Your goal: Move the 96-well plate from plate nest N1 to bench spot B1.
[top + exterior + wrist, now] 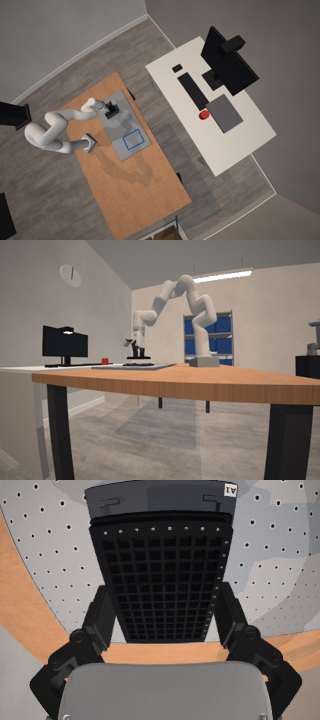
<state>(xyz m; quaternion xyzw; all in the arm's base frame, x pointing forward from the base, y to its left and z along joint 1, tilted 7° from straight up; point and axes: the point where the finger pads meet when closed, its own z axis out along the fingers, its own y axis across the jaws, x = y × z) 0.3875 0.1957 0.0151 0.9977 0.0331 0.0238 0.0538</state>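
Right now the dark plate nest N1 is 60 mm below my hand. Also, from my hand: black 96-well plate 10 mm below.
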